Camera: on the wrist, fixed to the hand. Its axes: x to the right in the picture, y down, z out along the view.
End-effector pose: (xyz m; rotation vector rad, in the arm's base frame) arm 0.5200 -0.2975 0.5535 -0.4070 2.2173 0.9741
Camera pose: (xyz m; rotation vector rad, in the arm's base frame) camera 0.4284 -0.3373 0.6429 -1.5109 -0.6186 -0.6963
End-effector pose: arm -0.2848 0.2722 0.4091 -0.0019 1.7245 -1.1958
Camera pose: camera -0.3362 0.3854 0.3590 2.2389 0.5578 1.3111
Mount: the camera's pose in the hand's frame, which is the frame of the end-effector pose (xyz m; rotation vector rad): 0.0055 0.0680 -0.1154 -0.1059 1.0299 2.9064
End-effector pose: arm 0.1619 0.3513 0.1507 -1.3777 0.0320 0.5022
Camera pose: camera 0.1732 0.2516 0.0618 0.2927 -2.3008 -1.3728
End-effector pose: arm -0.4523 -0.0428 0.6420 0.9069 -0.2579 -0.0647
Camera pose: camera -0.4219 0.0871 0.6287 -0.3667 -0.3425 2.8760
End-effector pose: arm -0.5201 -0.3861 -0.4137 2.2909 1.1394 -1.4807
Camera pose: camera -0.3918 -0.3695 -0.3786 1.4013 -1.7128 0.8818
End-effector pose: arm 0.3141 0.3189 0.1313 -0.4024 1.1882 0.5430
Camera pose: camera 0.1878 0.3096 0.0873 -1.0134 -1.1126 -1.7524
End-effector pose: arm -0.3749 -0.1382 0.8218 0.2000 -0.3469 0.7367
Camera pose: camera -0.3903 -0.0511 0.7211 0.8339 -0.5341 -2.4397
